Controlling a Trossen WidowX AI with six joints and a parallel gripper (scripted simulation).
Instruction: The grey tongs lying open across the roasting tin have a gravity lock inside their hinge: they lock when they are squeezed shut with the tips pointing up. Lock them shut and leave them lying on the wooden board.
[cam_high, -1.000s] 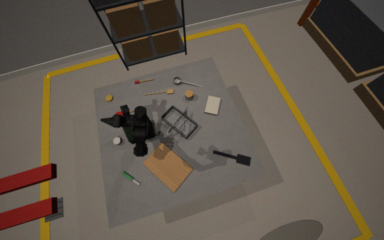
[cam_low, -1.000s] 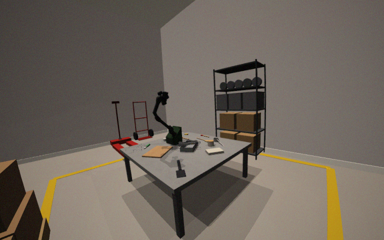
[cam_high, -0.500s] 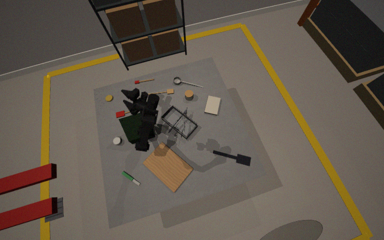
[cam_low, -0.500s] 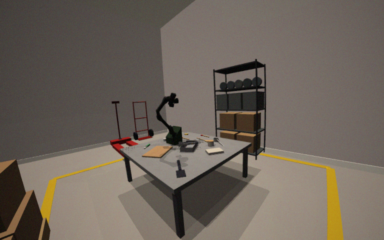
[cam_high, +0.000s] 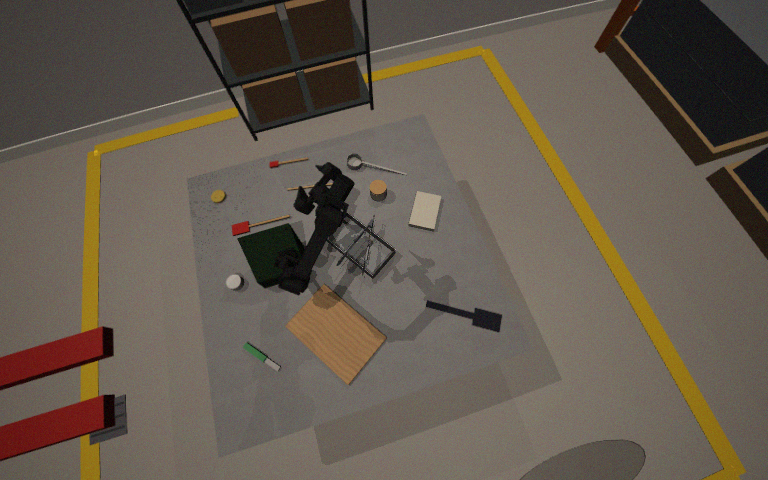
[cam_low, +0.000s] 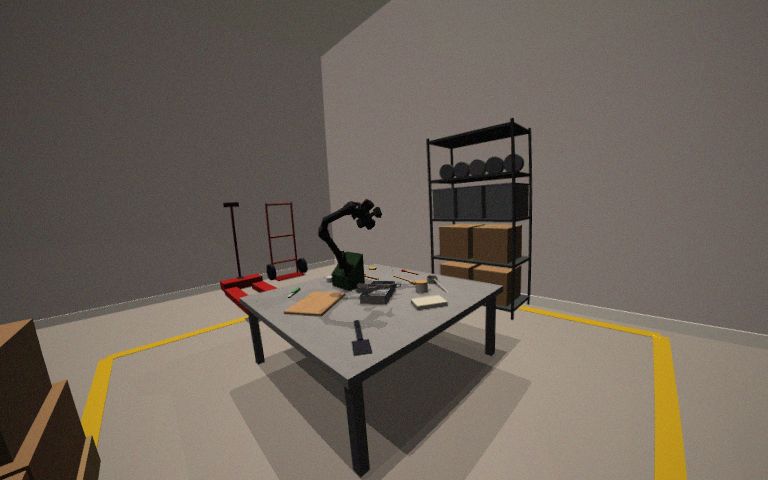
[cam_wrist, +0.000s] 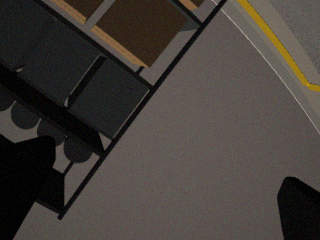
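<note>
My gripper tip is 450 mm above the roasting tin, 110 mm to the left of it and 100 mm short of it. From my gripper tip the other things lie so: wooden board: 470 mm below, 450 mm to the right, 100 mm behind; white block: 470 mm below, 450 mm ahead, 40 mm to the right; red spatula: 480 mm below, 340 mm behind, 160 mm to the left.
</note>
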